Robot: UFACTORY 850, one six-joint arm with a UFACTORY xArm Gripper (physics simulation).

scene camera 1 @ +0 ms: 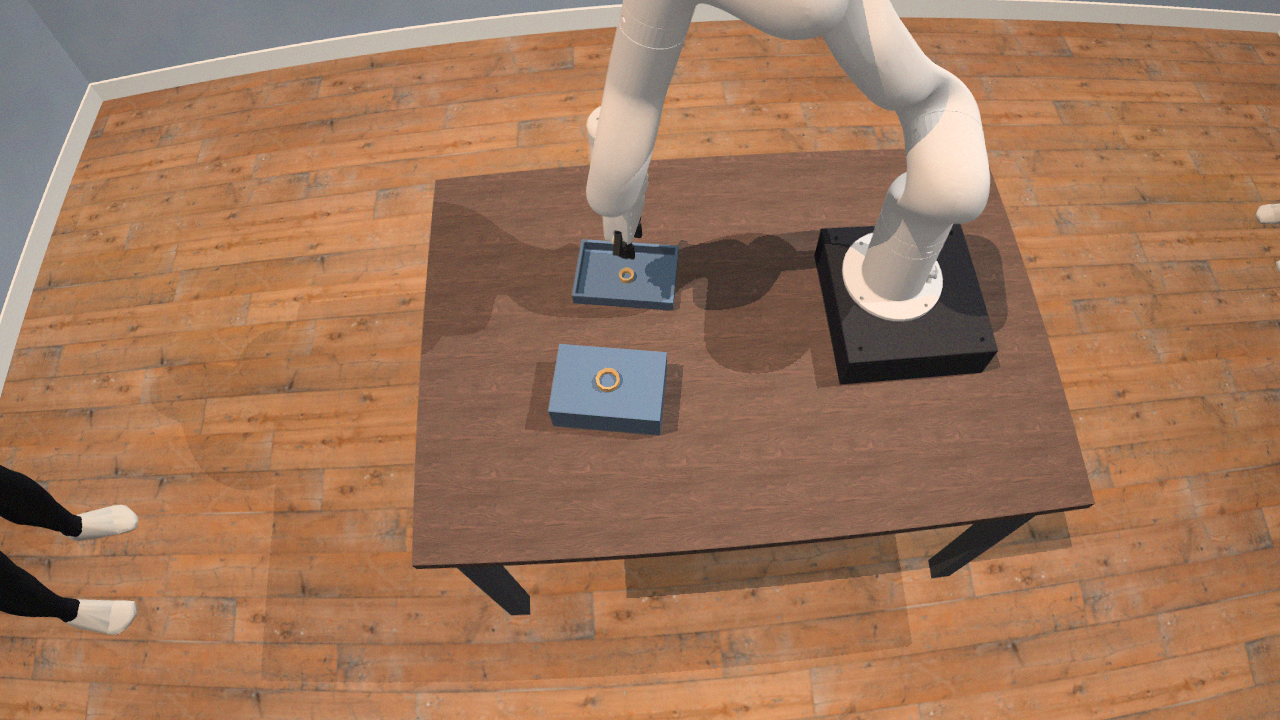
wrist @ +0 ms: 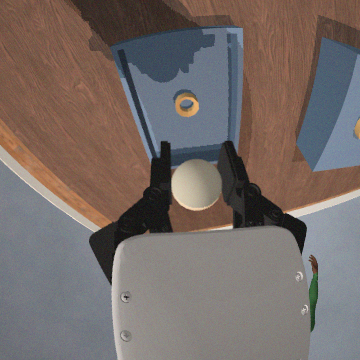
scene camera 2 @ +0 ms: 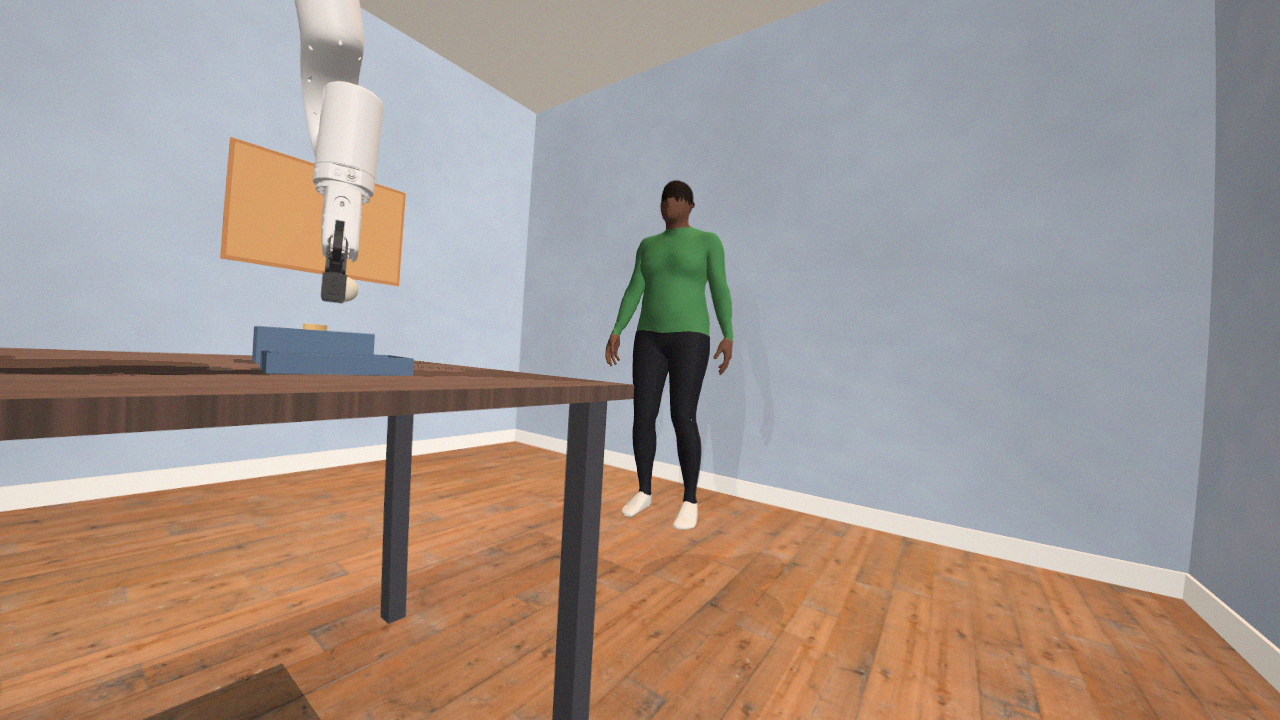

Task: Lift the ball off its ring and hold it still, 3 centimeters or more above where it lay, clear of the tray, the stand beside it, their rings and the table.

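The pale ball (scene camera 2: 351, 289) (wrist: 196, 184) is held between the black fingers of my gripper (scene camera 1: 625, 247) (scene camera 2: 335, 286) (wrist: 194, 153), which is shut on it. The ball does not show clearly in scene camera 1. Ball and fingers hang in the air, well above the blue tray (scene camera 1: 626, 303) (scene camera 2: 336, 363) (wrist: 207, 125), with a visible gap in scene camera 2. The tray's orange ring (scene camera 1: 632, 275) (wrist: 187, 112) is empty on the tray floor. The ball touches neither tray, ring nor table.
The blue stand (scene camera 1: 640, 394) (scene camera 2: 313, 338) (wrist: 325, 110) is beside the tray, with a larger orange ring (scene camera 1: 607, 388) (scene camera 2: 315, 326) on top. Both stand on the brown table (scene camera 1: 760, 465) (scene camera 2: 501, 394). The arm's black base (scene camera 1: 917, 349) is at the table's right. A person (scene camera 2: 675, 277) stands beyond the table.
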